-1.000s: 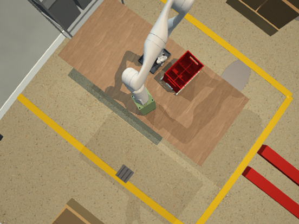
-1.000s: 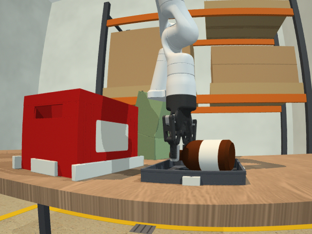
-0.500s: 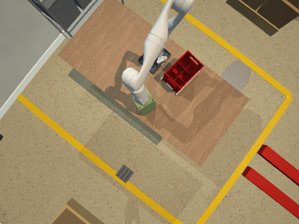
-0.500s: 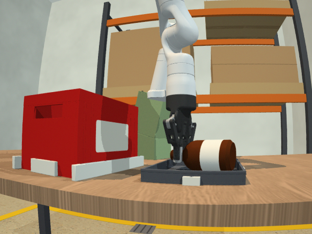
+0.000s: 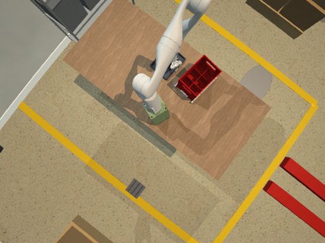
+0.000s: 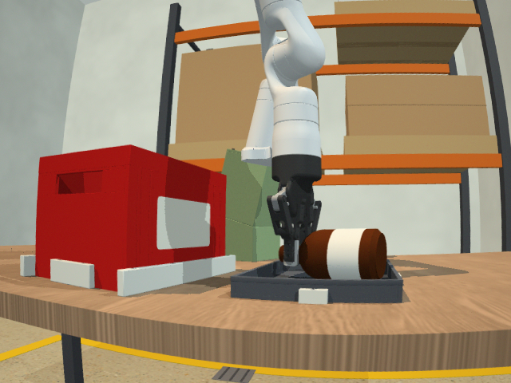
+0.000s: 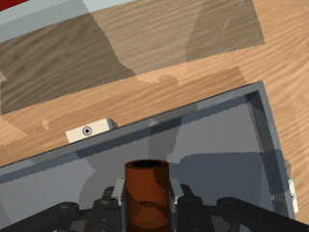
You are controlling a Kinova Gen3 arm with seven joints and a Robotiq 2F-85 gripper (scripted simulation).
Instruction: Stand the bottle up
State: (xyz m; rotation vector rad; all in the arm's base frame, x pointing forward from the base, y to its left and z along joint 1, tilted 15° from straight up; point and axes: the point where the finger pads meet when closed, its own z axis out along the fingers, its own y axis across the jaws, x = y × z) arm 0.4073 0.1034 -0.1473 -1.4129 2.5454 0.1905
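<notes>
Right now the brown bottle is 3 cm ahead of my hand and 4 cm to the left of it. The rest, counted from my hand: red crate: 1 cm behind, 25 cm to the right, 4 cm above; then dark grey tray: 4 cm ahead, 4 cm to the left, 3 cm below.
</notes>
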